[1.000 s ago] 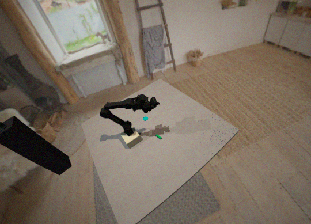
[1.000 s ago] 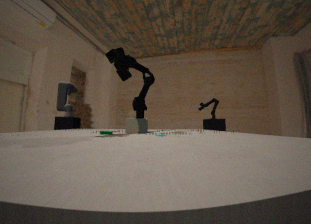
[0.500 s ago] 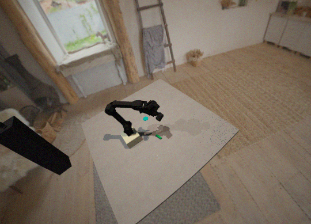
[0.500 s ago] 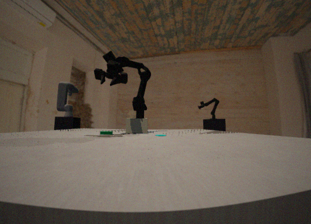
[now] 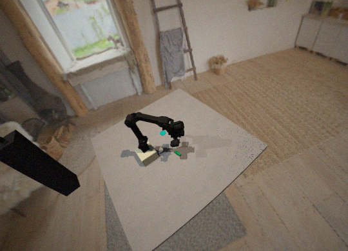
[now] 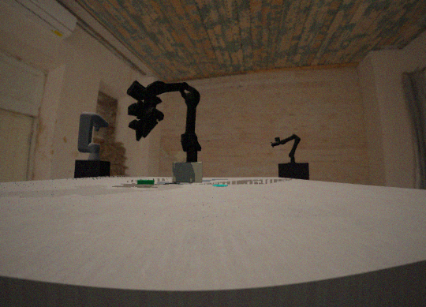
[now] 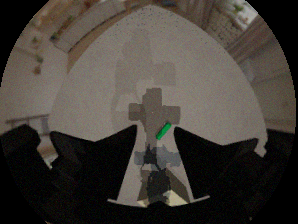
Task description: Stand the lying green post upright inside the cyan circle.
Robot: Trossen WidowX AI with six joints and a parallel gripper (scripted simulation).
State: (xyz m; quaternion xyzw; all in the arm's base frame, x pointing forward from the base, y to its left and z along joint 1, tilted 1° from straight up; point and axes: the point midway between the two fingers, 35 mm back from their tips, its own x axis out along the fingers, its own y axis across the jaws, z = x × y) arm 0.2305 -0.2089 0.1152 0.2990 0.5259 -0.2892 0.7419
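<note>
Right now my gripper tip is 170 mm above the green post, 40 mm past it and 20 mm to the right of it. Round my gripper tip: cyan circle 310 mm to the left, 180 mm below, 20 mm ahead.
</note>
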